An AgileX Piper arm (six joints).
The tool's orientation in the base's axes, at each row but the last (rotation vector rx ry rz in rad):
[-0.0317, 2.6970, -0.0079]
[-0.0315, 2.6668, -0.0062]
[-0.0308, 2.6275, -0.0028]
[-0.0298, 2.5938, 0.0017]
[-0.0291, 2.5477, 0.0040]
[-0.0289, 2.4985, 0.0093]
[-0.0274, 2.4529, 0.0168]
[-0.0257, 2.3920, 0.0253]
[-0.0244, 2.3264, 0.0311]
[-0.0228, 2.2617, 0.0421]
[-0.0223, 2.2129, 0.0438]
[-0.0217, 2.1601, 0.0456]
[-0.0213, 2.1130, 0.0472]
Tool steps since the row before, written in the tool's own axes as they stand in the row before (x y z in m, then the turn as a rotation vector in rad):
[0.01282, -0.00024, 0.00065, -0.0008, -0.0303, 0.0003]
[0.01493, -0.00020, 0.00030, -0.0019, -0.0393, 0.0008]
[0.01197, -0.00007, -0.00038, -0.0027, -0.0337, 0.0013]
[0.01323, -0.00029, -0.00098, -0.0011, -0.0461, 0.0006]
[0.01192, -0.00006, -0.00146, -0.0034, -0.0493, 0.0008]
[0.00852, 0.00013, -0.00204, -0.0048, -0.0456, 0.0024]
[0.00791, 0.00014, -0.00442, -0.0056, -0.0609, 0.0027]
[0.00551, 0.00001, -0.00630, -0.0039, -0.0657, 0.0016]
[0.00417, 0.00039, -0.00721, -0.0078, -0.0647, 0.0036]
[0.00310, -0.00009, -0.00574, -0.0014, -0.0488, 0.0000]
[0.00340, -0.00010, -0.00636, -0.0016, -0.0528, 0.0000]
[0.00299, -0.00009, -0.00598, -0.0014, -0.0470, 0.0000]
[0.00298, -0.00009, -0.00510, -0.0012, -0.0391, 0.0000]
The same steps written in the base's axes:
[-0.01129, -0.00054, -0.00609, 0.0015, -0.0303, 0.0004]
[-0.01313, -0.00055, -0.00709, 0.0029, -0.0392, 0.0005]
[-0.01061, -0.00034, -0.00555, 0.0037, -0.0336, 0.0005]
[-0.01180, -0.00057, -0.00605, 0.0022, -0.0461, 0.0003]
[-0.01069, -0.00031, -0.00546, 0.0043, -0.0492, 0.0014]
[-0.00804, -0.00006, -0.00348, 0.0063, -0.0455, 0.0010]
[-0.00892, -0.00007, -0.00161, 0.0075, -0.0607, 0.0012]
[-0.00832, -0.00021, 0.00086, 0.0056, -0.0656, 0.0008]
[-0.00811, 0.00014, 0.00191, 0.0097, -0.0645, 0.0022]
[-0.00639, -0.00032, 0.00127, 0.0024, -0.0488, 0.0000]
[-0.00712, -0.00035, 0.00108, 0.0026, -0.0528, 0.0000]
[-0.00663, -0.00033, 0.00084, 0.0023, -0.0470, 0.0000]
[-0.00590, -0.00030, 0.00008, 0.0020, -0.0391, 0.0000]

